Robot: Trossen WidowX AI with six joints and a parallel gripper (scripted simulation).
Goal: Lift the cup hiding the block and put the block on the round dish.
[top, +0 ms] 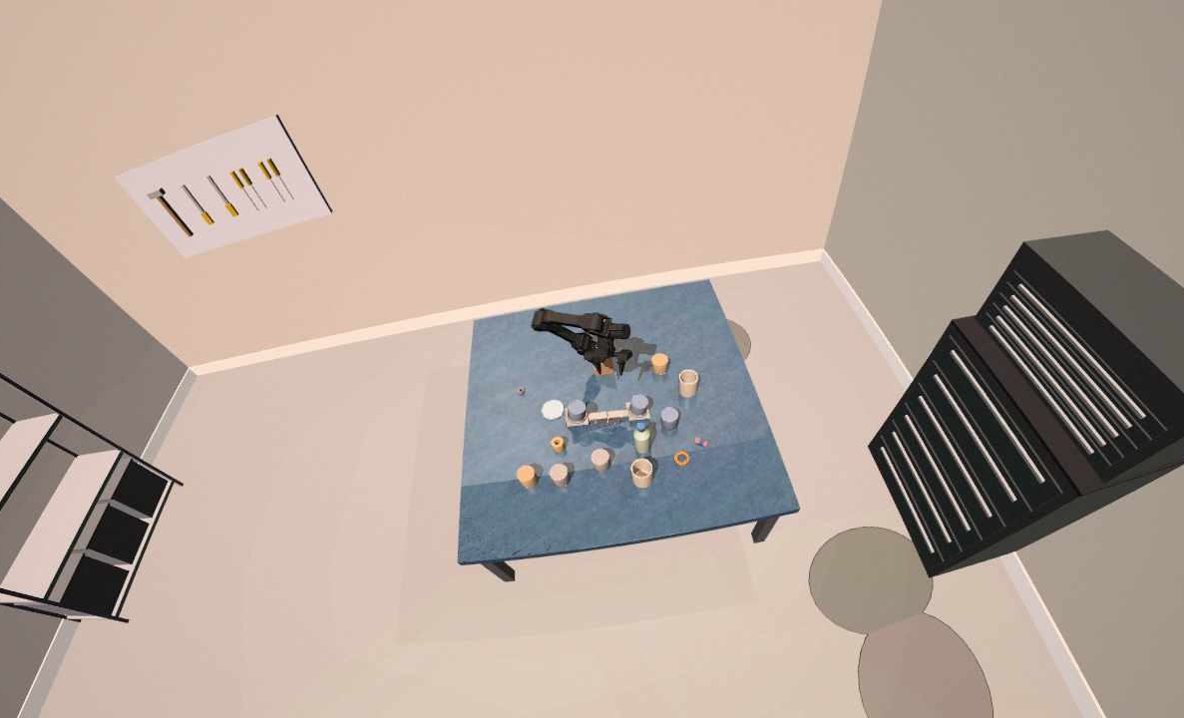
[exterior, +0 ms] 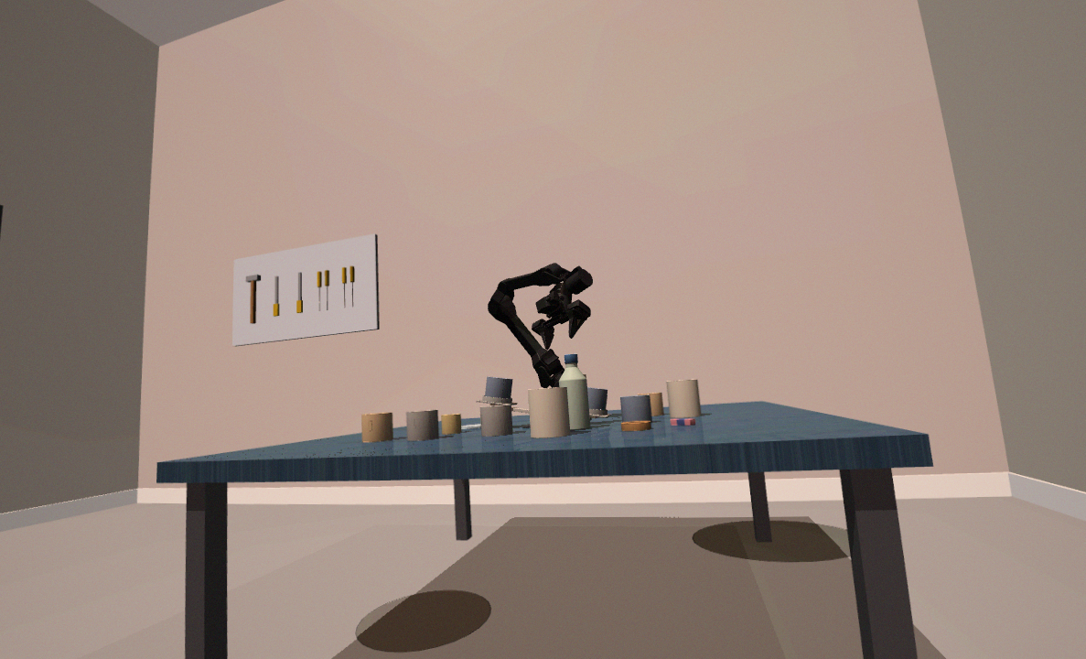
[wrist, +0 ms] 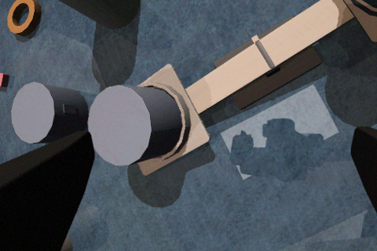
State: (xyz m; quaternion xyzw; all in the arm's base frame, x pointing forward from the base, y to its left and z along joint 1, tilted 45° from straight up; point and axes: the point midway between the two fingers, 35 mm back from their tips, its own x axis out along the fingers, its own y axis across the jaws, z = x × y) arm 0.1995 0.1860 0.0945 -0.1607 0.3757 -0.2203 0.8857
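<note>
Now: the block 5 cm ahead of my gripper tip, 10 cm to the left of it and 18 cm below it. The rest, counted from my gripper tip: white round dish: 28 cm to the right, 22 cm below; pale bottle: 21 cm ahead, 11 cm to the left, 11 cm below; pink eraser: 21 cm ahead, 35 cm to the left, 22 cm below.
</note>
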